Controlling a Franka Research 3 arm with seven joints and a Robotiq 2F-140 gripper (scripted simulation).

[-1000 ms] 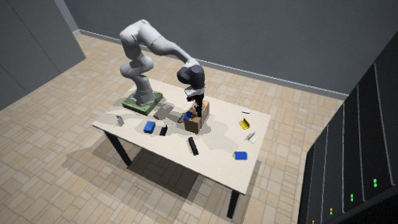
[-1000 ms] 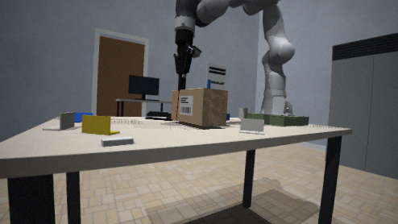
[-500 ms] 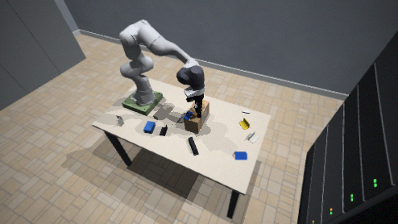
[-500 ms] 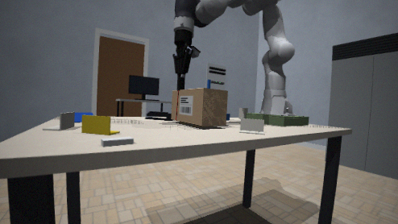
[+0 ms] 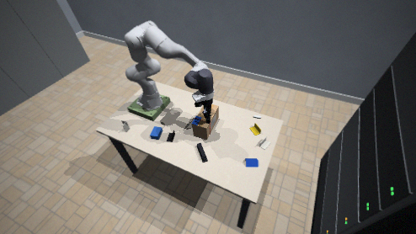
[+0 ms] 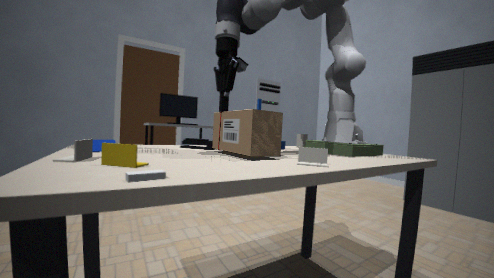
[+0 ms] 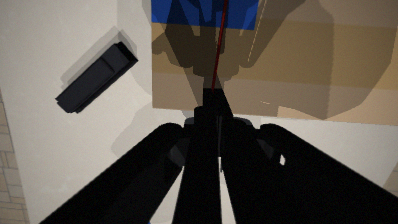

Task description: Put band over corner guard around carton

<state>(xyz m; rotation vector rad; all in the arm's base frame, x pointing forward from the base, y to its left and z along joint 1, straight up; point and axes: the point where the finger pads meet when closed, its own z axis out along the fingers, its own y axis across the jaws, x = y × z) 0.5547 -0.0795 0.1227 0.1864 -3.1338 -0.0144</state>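
My hand is 10 cm above the brown carton, 6 cm to the right of it and 5 cm past it. From my hand the other things lie so: yellow angle piece (31 cm ahead, 19 cm to the left, 16 cm below); then white corner guard (40 cm ahead, 17 cm below, 9 cm to the left).
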